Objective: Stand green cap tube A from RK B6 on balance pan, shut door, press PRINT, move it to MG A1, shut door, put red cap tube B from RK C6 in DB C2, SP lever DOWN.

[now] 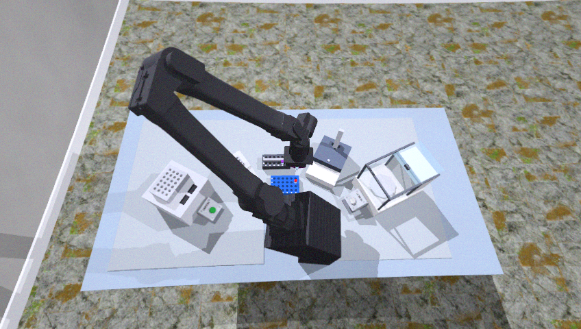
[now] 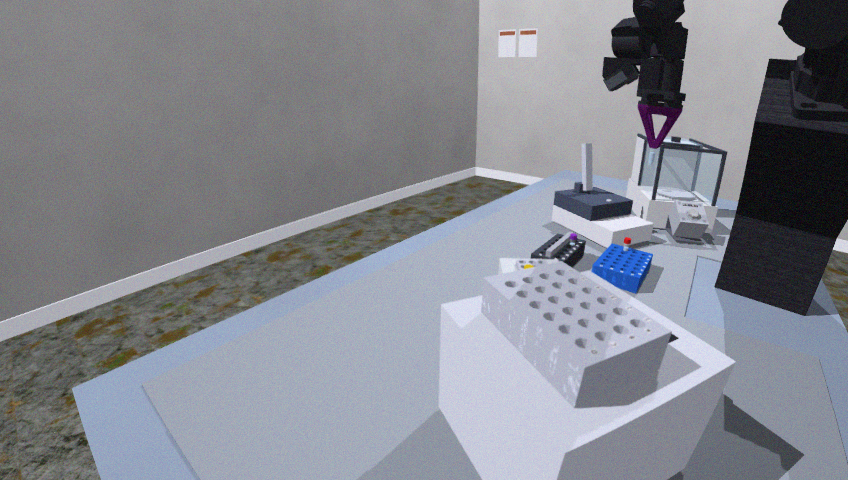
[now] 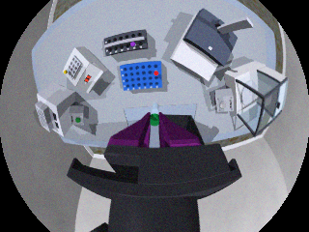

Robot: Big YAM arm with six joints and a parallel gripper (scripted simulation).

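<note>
My hand is 3 cm past the round pan, 38 cm to the left of it and 16 cm above it. From my hand the other things lie so: blue rack RK: 1 cm ahead, 4 cm to the left, 23 cm below; magnet block: 13 cm ahead, 8 cm to the left, 22 cm below; SP lever: 17 cm ahead, 20 cm to the right, 10 cm below.
</note>
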